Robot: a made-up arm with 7 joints.
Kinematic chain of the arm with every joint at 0, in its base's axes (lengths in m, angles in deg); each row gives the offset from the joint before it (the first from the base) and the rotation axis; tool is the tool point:
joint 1: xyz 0 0 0 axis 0 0.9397 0.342
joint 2: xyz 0 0 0 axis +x
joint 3: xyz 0 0 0 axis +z
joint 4: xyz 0.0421 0 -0.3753 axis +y
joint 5: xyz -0.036 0 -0.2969 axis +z
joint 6: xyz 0 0 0 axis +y
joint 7: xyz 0 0 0 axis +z
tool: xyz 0 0 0
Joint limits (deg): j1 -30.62..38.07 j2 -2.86..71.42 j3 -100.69..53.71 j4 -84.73..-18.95 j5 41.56..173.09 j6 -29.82..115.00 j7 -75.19..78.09
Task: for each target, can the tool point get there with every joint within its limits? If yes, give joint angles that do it. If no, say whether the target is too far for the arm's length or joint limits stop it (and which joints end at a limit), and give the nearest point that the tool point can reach.
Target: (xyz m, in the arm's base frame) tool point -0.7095 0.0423 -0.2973
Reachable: no: too far | nearest point -0.4163 0.0987 -0.4351 | short by 0.329 m
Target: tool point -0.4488 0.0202 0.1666
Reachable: no: joint limits stop it (at a limit: joint 1, joint 2, joint 3, joint 4) | nearest point -0.3758 0.2592 -0.3092 | short by 0.537 m
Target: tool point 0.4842 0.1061 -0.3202
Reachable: yes | joints -23.26 14.42 7.12 -72.37 154.42 103.73 -5.17
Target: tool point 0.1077 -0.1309 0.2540
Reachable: no: joint limits stop it (at a limit: joint 1, joint 2, joint 4) | nearest point 0.3315 0.4066 0.1698 | short by 0.588 m
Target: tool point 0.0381 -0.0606 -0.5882
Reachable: yes | joints 5.93 24.46 -72.70 -71.52 136.80 8.59 -53.61
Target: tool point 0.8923 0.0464 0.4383
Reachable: no: too far | nearest point 0.4225 0.3482 0.0654 | short by 0.671 m
